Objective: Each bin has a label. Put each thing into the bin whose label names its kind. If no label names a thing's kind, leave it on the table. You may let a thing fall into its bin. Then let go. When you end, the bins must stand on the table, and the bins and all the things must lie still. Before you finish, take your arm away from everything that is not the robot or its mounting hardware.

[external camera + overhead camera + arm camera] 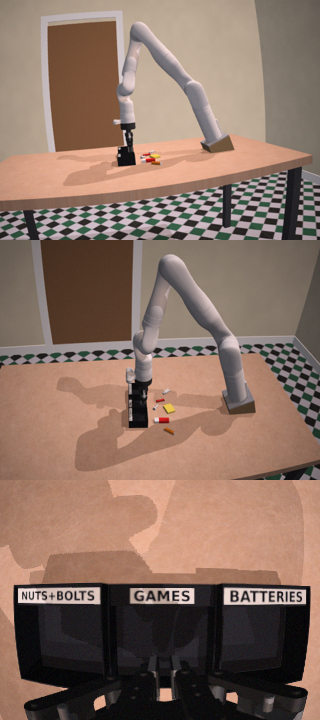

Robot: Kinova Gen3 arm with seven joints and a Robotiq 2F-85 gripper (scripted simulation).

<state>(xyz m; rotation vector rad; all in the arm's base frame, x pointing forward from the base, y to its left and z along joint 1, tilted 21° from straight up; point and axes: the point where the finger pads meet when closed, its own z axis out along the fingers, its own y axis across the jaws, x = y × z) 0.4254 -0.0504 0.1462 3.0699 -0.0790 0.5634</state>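
My gripper is now 9 cm past the red battery, 4 cm above it and 3 cm to the left of it. Round my hand: bolt: 6 cm behind, 4 cm below, 2 cm to the left; then red-and-white block: 10 cm to the left, 6 cm behind, 4 cm below; then yellow block: 12 cm behind, 4 cm below, 3 cm to the left.
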